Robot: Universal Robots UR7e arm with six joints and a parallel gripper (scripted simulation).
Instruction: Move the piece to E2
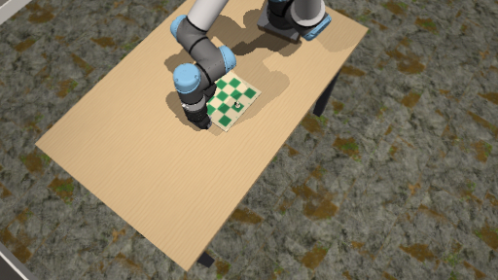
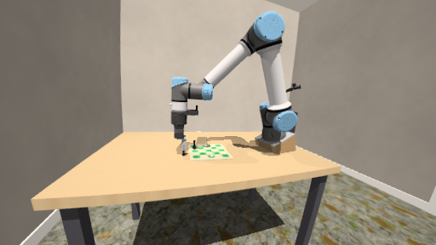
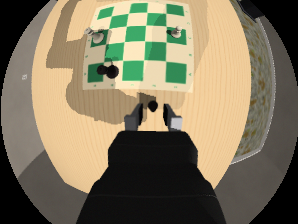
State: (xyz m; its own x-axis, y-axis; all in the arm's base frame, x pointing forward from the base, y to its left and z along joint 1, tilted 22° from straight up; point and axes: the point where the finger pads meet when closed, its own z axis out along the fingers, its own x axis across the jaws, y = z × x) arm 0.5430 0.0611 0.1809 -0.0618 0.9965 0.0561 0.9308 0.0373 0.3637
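Right now my hand is 40 mm above the small black piece. The rest, counted from my hand: chessboard 140 mm behind, 40 mm to the right, 50 mm below; then small pale piece 140 mm behind, 30 mm to the left, 30 mm below.
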